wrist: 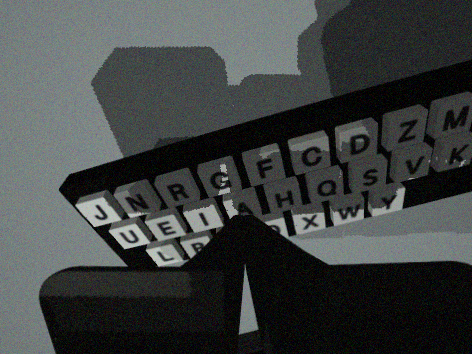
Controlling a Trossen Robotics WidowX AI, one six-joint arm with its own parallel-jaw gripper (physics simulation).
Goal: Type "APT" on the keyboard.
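Frame: origin at the arm's base, x right, y back, z down, level; centimetres.
Seen in the pictures: gripper, between the fingertips: [243,225].
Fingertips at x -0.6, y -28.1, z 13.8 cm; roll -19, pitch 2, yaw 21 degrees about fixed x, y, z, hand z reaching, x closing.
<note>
Offsets run from my fingertips to a thing's top centre. Level surfaces: height alone.
The black keyboard @[dy +0.0, dx +2.5, dz +0.8 cm] [280,126] runs slantwise across the wrist view, rising to the right, with grey and white letter keys in three rows. The A key @[dy -0.1, dx +0.1, dz +0.8 cm] [243,206] is in the middle row, between the I key @[dy -0.2, dx -1.8, dz +0.8 cm] [203,219] and the H key @[dy +0.0, dx +2.0, dz +0.8 cm] [285,198]. My gripper [243,225] is shut and empty. Its dark fingertips overlap the lower edge of the A key in this view; whether they touch it, I cannot tell. The fingers cover part of the bottom row between the B key @[dy +1.6, dx -2.8, dz +0.8 cm] [198,247] and the partly hidden O key @[dy +1.8, dx +0.9, dz +0.8 cm] [278,228]. No T or P key can be seen.
The top row holds J @[dy -2.4, dx -5.9, dz +0.8 cm] [100,212], N, R, G, F, C, D, Z and M @[dy -1.5, dx +9.2, dz +0.8 cm] [455,117]. The keyboard runs out of view at the right. Dark shadows lie on the grey table top @[dz +2.4 cm] [45,100] behind it and over many keys.
</note>
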